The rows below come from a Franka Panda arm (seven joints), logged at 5 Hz.
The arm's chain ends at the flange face. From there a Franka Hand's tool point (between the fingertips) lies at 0.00 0.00 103.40 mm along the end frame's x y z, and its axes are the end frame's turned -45 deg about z.
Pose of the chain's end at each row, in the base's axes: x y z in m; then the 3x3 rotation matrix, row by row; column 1 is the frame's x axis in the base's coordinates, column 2 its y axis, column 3 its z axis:
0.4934, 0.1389, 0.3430; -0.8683, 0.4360, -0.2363; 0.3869, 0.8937, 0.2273; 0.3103, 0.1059, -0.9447
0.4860, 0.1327, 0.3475; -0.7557, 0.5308, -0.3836; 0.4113, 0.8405, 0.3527; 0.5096, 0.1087, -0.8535
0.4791, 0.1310, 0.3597; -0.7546, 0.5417, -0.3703; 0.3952, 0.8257, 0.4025; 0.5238, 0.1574, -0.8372
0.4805, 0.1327, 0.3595; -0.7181, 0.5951, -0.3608; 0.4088, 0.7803, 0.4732; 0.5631, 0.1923, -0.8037
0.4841, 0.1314, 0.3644; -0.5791, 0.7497, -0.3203; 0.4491, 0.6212, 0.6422; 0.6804, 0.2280, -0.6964
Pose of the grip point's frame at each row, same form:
0.4690, 0.1624, 0.2453; -0.9223, -0.3057, -0.2363; -0.3584, 0.9055, 0.2273; 0.1445, 0.2943, -0.9447
0.4463, 0.1692, 0.2592; -0.9097, -0.1590, -0.3836; -0.3035, 0.8852, 0.3527; 0.2835, 0.4372, -0.8535
0.4408, 0.1726, 0.2731; -0.9166, -0.1505, -0.3703; -0.3044, 0.8633, 0.4025; 0.2591, 0.4817, -0.8372
0.4432, 0.1816, 0.2764; -0.9286, -0.0870, -0.3608; -0.2627, 0.8408, 0.4732; 0.2622, 0.5341, -0.8037
0.4510, 0.1978, 0.2924; -0.9396, 0.1206, -0.3203; -0.1217, 0.7568, 0.6422; 0.3199, 0.6423, -0.6964

